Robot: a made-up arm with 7 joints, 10 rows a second.
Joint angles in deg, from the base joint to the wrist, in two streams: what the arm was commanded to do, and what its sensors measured. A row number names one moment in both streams.
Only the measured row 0 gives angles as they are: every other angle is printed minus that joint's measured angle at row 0.
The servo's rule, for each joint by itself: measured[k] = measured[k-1] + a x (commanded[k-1-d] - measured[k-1]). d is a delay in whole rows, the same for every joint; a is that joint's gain. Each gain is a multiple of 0.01, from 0.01 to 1. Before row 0 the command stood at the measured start. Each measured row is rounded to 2 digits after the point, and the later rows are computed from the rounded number. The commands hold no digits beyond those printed.
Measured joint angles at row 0:
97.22, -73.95, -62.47, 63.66, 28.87, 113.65, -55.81
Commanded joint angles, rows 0 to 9:
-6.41, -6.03, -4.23, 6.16, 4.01, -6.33, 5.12
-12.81, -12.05, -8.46, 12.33, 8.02, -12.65, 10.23
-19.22, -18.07, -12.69, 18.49, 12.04, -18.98, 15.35
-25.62, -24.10, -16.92, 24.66, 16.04, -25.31, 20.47
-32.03, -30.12, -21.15, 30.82, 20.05, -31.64, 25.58
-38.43, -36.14, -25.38, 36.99, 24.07, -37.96, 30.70
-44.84, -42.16, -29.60, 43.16, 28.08, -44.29, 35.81
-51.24, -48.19, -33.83, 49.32, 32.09, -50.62, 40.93
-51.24, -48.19, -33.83, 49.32, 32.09, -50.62, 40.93
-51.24, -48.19, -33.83, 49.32, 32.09, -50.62, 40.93
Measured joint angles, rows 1 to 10:
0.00, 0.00, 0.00, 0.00, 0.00, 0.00, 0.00
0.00, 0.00, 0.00, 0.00, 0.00, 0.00, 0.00
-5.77, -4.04, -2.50, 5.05, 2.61, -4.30, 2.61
-12.11, -9.41, -6.02, 11.02, 6.13, -9.98, 6.50
-18.51, -15.21, -9.96, 17.15, 9.97, -16.10, 11.01
-24.91, -21.17, -14.07, 23.31, 13.92, -22.36, 15.83
-31.32, -27.17, -18.25, 29.47, 17.90, -28.67, 20.80
-37.72, -33.18, -22.46, 35.64, 21.91, -34.99, 25.85
-44.13, -39.20, -26.67, 41.81, 25.92, -41.31, 30.93
-50.53, -45.22, -30.89, 47.97, 29.93, -47.64, 36.03
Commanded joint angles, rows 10 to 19:
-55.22, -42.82, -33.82, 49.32, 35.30, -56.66, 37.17
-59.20, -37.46, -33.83, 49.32, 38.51, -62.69, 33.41
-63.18, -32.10, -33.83, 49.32, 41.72, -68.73, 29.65
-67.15, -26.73, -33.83, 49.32, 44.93, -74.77, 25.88
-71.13, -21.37, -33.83, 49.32, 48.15, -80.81, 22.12
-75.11, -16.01, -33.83, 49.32, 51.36, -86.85, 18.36
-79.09, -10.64, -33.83, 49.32, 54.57, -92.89, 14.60
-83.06, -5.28, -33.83, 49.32, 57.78, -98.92, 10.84
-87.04, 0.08, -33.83, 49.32, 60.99, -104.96, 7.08
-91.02, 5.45, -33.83, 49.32, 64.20, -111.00, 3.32
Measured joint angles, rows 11 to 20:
-51.17, -47.21, -32.62, 49.08, 31.33, -49.67, 38.53
-51.23, -47.87, -33.33, 49.28, 31.82, -50.32, 39.75
-54.82, -44.49, -33.62, 49.31, 34.08, -54.63, 38.43
-58.76, -39.78, -33.74, 49.32, 36.96, -60.11, 35.87
-62.74, -34.63, -33.79, 49.32, 40.05, -65.97, 32.70
-66.71, -29.34, -33.81, 49.32, 43.22, -71.95, 29.22
-70.69, -24.00, -33.82, 49.32, 46.42, -77.97, 25.60
-74.67, -18.65, -33.83, 49.32, 49.63, -84.01, 21.91
-78.65, -13.28, -33.83, 49.32, 52.84, -90.05, 18.18
-82.62, -7.92, -33.83, 49.32, 56.05, -96.08, 14.44

